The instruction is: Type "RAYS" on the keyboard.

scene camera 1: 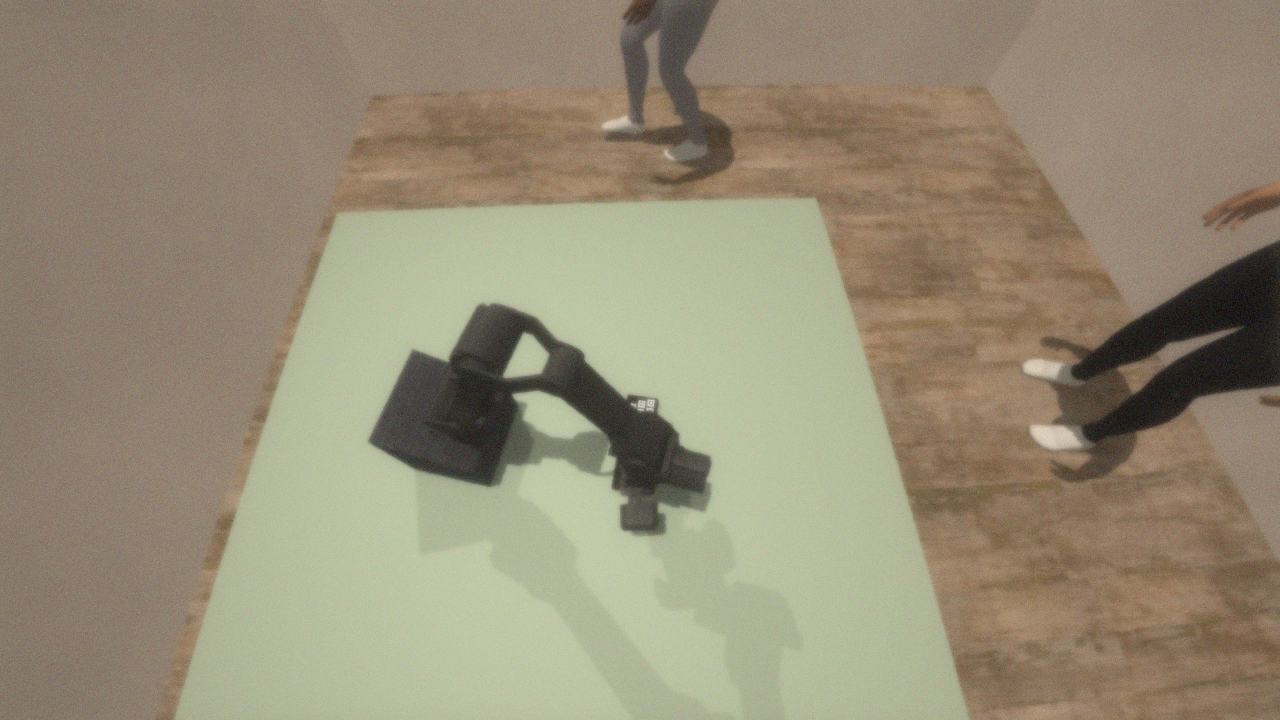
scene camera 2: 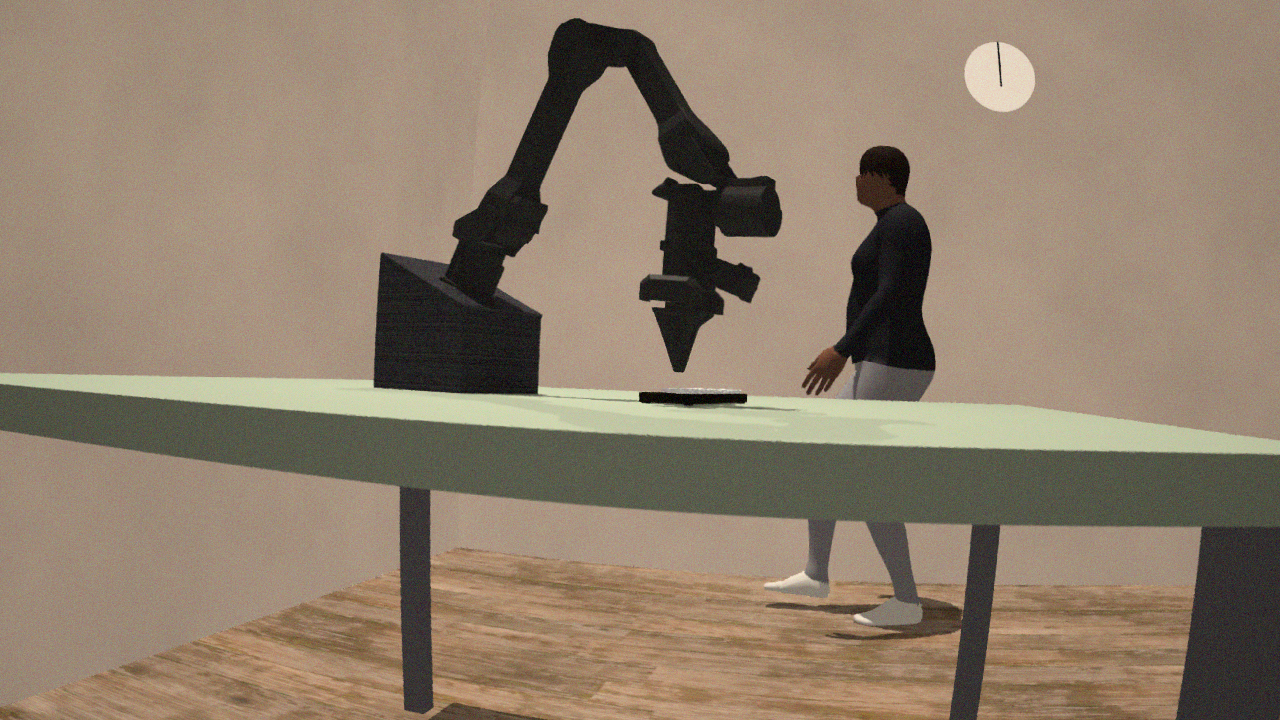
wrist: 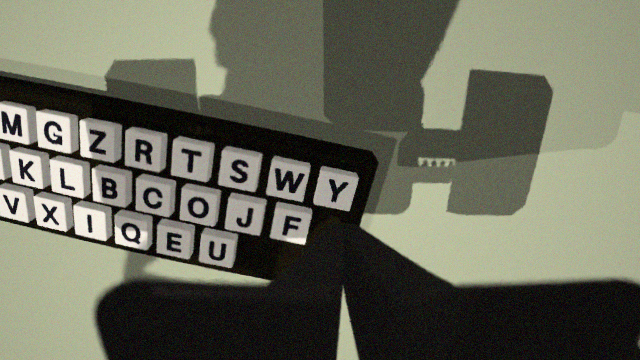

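Where they show: gripper, fingertip midpoint: [scene camera 2: 678, 372] [wrist: 340, 236]; arm's base, origin of the base link: [scene camera 1: 448, 416] [scene camera 2: 466, 287].
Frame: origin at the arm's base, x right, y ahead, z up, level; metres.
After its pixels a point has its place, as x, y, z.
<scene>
A black keyboard [scene camera 1: 643, 403] @[0.009, 0.351, -0.124] [scene camera 2: 692, 398] @[0.183, 0.311, -0.134] [wrist: 255, 267] @[0.125, 0.270, -0.130] with white letter keys lies flat on the table; the arm hides most of it in scene camera 1. In the wrist view its top row shows M, G, Z, the R key [wrist: 145, 152] @[0.098, 0.330, -0.124], T, the S key [wrist: 240, 170] @[0.132, 0.317, -0.124], W and the Y key [wrist: 337, 190] @[0.167, 0.303, -0.124]. The A key does not show in the wrist view. My gripper [scene camera 2: 679, 369] @[0.165, 0.294, -0.105] [wrist: 340, 236] @[0.165, 0.294, -0.105] is shut and empty, tips down. It hangs a little above the keyboard. In the wrist view its tips appear below the Y key, right of the F key [wrist: 291, 225] @[0.146, 0.291, -0.124].
The pale green table [scene camera 1: 572, 250] @[-0.441, 0.280, -0.142] [scene camera 2: 268, 438] @[0.670, 0.038, -0.162] carries the arm's dark base block [scene camera 1: 429, 420] @[0.041, 0.000, 0.090] [scene camera 2: 456, 349] @[0.097, 0.016, -0.087]. Arm shadows fall across the table top. One person [scene camera 1: 684, 53] [scene camera 2: 890, 286] stands behind the table, and another person [scene camera 1: 1190, 358] stands to the right in scene camera 1.
</scene>
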